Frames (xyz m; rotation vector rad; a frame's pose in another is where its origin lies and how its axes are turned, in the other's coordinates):
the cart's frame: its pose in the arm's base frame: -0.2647 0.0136 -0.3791 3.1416 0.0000 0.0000
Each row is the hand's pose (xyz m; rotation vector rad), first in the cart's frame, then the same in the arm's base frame.
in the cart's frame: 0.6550 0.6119 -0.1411 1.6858 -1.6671 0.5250
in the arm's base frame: 0.3903 -0.5983 -0.2380 -0.7930 0.4602 1.4612
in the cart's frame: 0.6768 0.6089 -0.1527 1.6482 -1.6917 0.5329
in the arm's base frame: 0.4121 -0.5953 -0.2264 -0.8048 0.4704 1.4932
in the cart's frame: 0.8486 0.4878 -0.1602 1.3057 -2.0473 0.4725
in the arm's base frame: 0.5839 -0.4742 -0.2189 -0.7931 0.4367 1.8920
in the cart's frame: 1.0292 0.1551 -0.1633 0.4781 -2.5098 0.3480
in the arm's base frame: 0.7645 -0.1415 -0.2158 -0.7859 0.3667 2.6449
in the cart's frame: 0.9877 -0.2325 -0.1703 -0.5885 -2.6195 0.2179
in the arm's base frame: 0.7230 0.2461 -0.2088 0.6166 -0.2189 -2.6322
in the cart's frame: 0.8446 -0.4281 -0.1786 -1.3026 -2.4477 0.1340
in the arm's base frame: 0.5799 0.4417 -0.2005 0.4472 -0.1168 -2.1329
